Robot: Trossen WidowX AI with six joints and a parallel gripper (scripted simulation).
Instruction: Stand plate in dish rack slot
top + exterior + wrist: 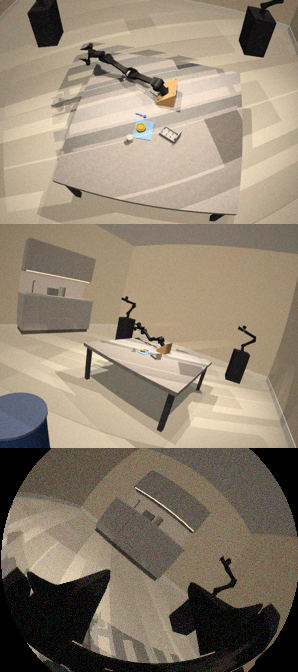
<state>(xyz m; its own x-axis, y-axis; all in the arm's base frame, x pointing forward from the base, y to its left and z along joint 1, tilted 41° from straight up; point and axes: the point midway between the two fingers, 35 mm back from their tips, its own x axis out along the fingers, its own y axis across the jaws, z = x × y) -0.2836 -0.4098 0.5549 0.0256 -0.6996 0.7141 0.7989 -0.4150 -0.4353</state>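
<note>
The yellow plate lies 57 cm ahead of my gripper tip, 54 cm to the left of it and 19 cm below it. Also, from my gripper tip: blue mat (58 cm ahead, 56 cm to the left, 20 cm below); then blue spoon (46 cm ahead, 54 cm to the left, 20 cm below); then white cup (67 cm ahead, 47 cm to the left, 18 cm below).
</note>
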